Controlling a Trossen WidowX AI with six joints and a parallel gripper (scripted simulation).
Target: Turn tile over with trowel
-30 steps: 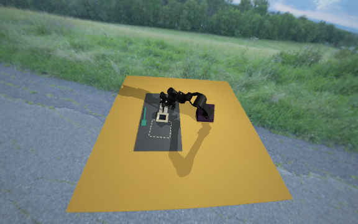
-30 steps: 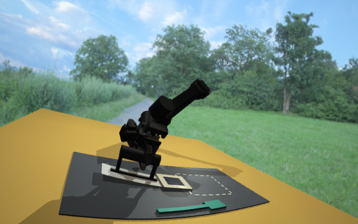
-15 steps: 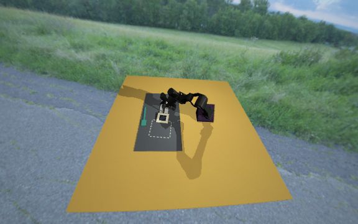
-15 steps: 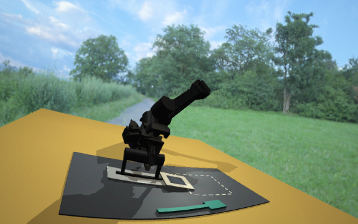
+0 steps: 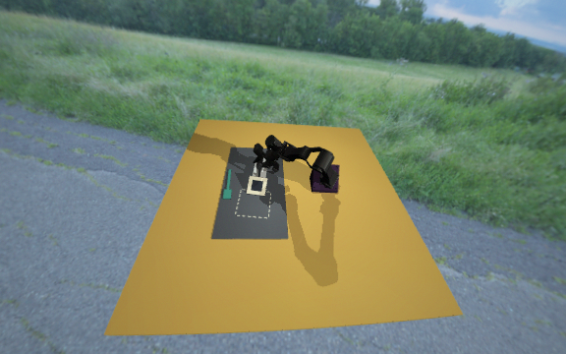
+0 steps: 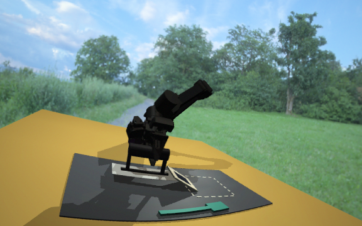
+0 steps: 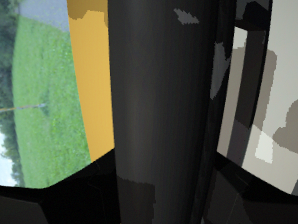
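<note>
The tile is 2 cm behind my gripper tip, 11 cm to the left of it and 5 cm below it. Also, from my gripper tip: dark mat (8 cm to the left, 9 cm below); green trowel (14 cm ahead, 11 cm to the left, 7 cm below).
</note>
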